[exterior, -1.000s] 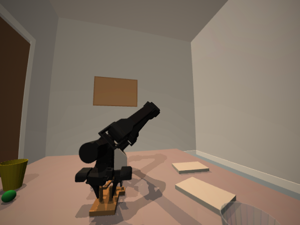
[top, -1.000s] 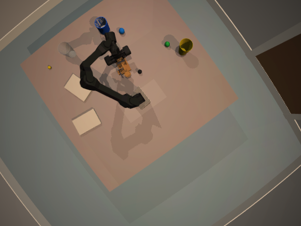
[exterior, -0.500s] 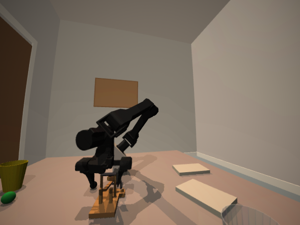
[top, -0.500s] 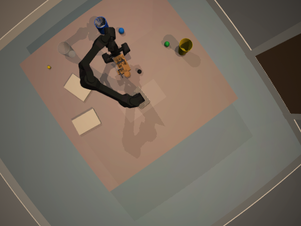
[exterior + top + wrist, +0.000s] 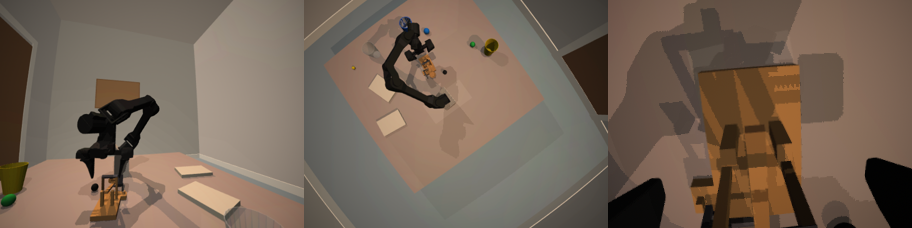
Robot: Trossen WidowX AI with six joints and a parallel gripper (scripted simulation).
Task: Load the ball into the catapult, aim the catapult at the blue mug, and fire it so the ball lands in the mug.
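Now: gripper tip 160 mm past the black ball, 100 mm above it and 70 mm to the left of it. Also, from my gripper tip: orange wooden catapult: 70 mm below, 70 mm behind, 30 mm to the left; then blue ball: 190 mm ahead, 130 mm to the right, 100 mm below; then blue mug: 290 mm ahead, 90 mm below, 30 mm to the right.
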